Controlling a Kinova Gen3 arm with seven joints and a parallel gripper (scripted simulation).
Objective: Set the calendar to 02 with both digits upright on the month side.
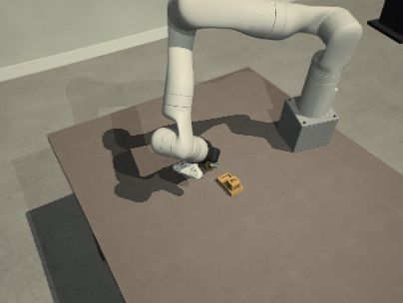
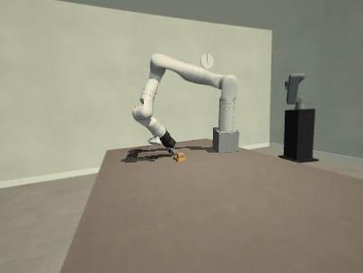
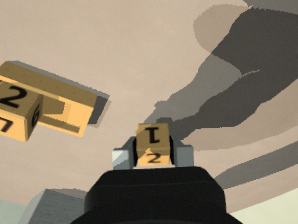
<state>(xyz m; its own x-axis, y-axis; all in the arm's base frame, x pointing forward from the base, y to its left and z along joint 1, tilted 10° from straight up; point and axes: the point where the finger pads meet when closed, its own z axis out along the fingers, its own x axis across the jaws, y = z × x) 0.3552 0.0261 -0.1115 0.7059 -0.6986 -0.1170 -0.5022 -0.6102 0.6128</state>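
The tray lies 10 cm to the left of my hand, 3 cm behind it and 2 cm below it. The rest, counted from my hand: orange cube (1 cm to the right, 1 cm below, 1 cm behind).
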